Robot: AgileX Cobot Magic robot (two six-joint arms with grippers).
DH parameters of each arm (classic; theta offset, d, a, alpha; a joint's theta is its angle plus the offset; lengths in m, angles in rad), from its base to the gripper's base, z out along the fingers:
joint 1: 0 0.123 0 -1.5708
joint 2: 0.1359 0 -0.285 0
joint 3: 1.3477 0 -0.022 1.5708
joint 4: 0 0.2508 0 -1.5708
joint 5: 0 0 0.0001 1.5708
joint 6: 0 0.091 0 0
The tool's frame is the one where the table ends.
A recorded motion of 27 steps. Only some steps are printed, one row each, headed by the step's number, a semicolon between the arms.
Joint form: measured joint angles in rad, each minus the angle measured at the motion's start. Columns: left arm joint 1, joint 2, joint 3, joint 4, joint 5, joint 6; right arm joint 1, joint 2, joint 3, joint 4, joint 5, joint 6.
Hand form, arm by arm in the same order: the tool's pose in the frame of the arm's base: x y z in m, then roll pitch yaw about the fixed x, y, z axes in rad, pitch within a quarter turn. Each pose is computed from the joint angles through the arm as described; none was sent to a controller.
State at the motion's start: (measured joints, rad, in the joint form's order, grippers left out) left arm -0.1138 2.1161 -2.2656 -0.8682 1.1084 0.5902; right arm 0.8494 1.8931 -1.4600 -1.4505 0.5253 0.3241
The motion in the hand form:
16: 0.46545 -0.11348 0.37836 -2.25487 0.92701 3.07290; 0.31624 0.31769 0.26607 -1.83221 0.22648 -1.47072
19: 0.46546 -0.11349 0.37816 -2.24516 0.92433 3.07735; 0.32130 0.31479 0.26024 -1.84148 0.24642 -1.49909
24: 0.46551 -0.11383 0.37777 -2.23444 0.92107 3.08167; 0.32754 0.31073 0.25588 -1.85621 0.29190 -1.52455
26: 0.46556 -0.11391 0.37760 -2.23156 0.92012 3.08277; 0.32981 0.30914 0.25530 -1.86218 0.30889 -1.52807
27: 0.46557 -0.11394 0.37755 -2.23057 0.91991 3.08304; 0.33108 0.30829 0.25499 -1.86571 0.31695 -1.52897
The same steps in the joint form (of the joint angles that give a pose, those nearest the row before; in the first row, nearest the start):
16: 0.0200 0.0281 -0.0007 -0.1404 0.0130 -0.0098; 0.0748 0.0642 0.0051 -0.1969 0.2110 0.2501
19: 0.0208 0.0292 -0.0007 -0.1472 0.0161 -0.0094; 0.0628 0.0775 0.0053 -0.1967 0.2174 0.2825
24: 0.0210 0.0309 -0.0007 -0.1547 0.0194 -0.0090; 0.0444 0.0864 0.0054 -0.1963 0.2058 0.3338
26: 0.0211 0.0314 -0.0007 -0.1568 0.0203 -0.0087; 0.0365 0.0869 0.0055 -0.1966 0.1943 0.3495
27: 0.0212 0.0316 -0.0007 -0.1576 0.0206 -0.0085; 0.0320 0.0872 0.0054 -0.1967 0.1871 0.3564

